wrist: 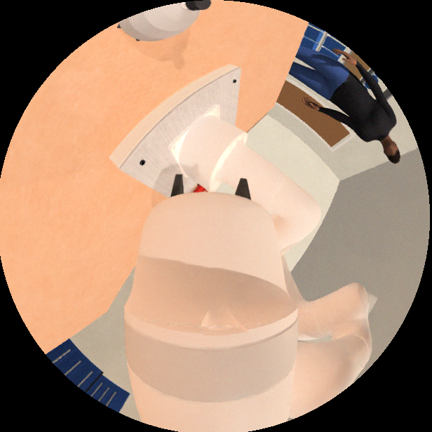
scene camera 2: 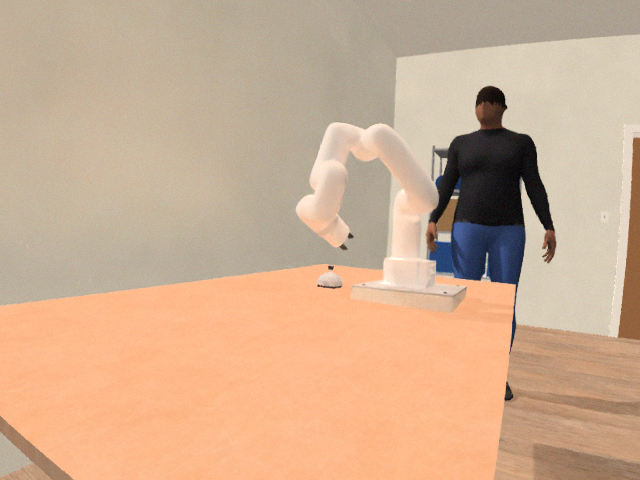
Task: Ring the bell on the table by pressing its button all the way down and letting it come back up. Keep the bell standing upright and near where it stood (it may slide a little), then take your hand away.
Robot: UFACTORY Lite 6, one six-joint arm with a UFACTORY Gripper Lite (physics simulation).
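Frame: origin at the arm's base, x left, y back, z up, level; millimetres.
Seen in the pictures: hand, its tool point: [scene camera 2: 346, 241]; arm's base, origin of its link: [scene camera 2: 404, 285].
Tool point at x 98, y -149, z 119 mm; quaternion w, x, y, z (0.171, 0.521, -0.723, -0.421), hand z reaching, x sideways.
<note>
Pixels of each thing's middle, then the offset from my tool point to it. Level surfaces: height alone.
- bell, middle of its body: [scene camera 2: 330, 276] dx -101, dy -100, dz -122 mm
- dark button, middle of its body: [scene camera 2: 330, 267] dx -101, dy -100, dz -94 mm
- table, height of its surface: dz -156 mm
The bell [scene camera 2: 329, 280] [wrist: 161, 24], a light dome with a dark base rim and a dark button [scene camera 2: 330, 267] [wrist: 198, 4] on top, stands upright on the table [scene camera 2: 248, 361] [wrist: 65, 200]. In the wrist view it is cut off by the top edge. My gripper [scene camera 2: 347, 241] [wrist: 210, 188] is open, with its two dark fingers apart and nothing between them. It is tilted, pointing down toward the arm's base, and hangs above the bell and a little to its right in the scene view. It does not touch the bell.
The arm's base plate [scene camera 2: 403, 299] [wrist: 150, 135] lies close to the right of the bell in the scene view. A person [scene camera 2: 491, 175] [wrist: 357, 100] stands behind the table's far right edge. A shelf unit with blue bins stands behind the person.
</note>
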